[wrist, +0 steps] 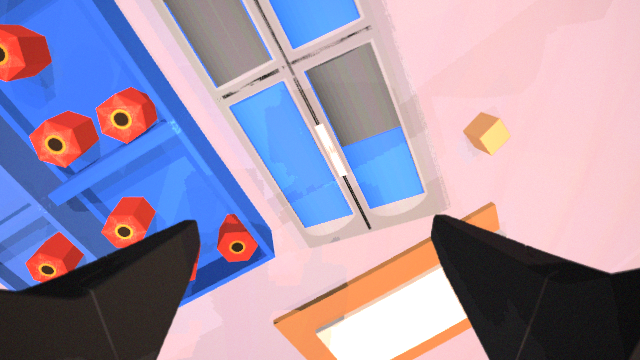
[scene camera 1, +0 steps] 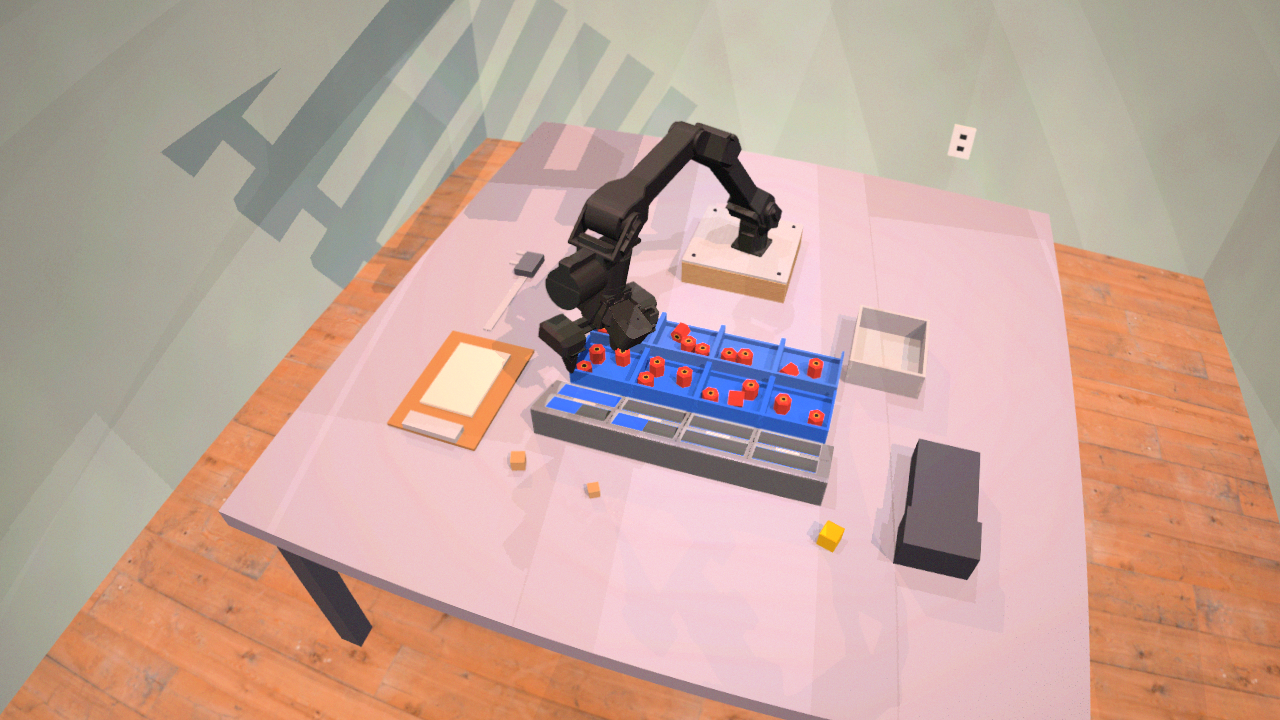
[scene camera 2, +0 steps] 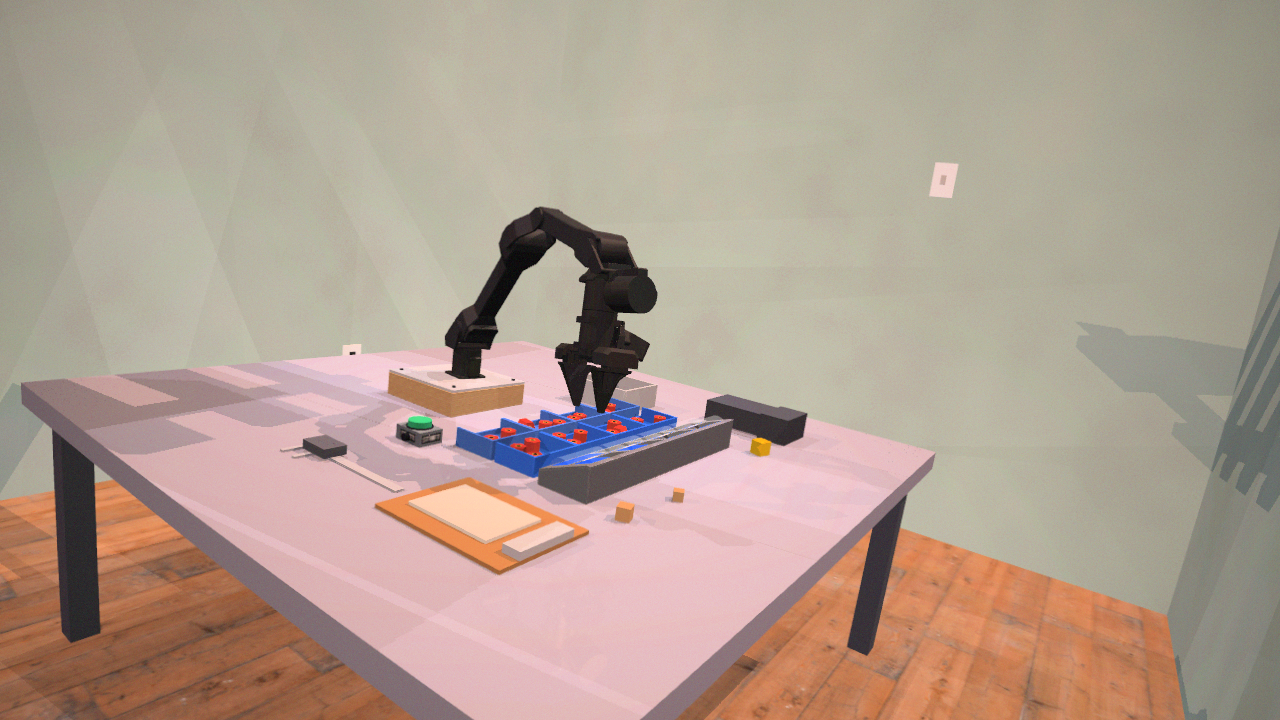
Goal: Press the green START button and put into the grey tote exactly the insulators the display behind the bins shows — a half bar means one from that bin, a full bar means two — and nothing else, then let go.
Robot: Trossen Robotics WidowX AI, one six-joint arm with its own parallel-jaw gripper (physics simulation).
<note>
The gripper is open, with nothing in its grasp. Also in view: a grey tote, a dark box, a grey display bar and a grey tool.
The gripper also shows in the wrist view and in scene camera 1.
</note>
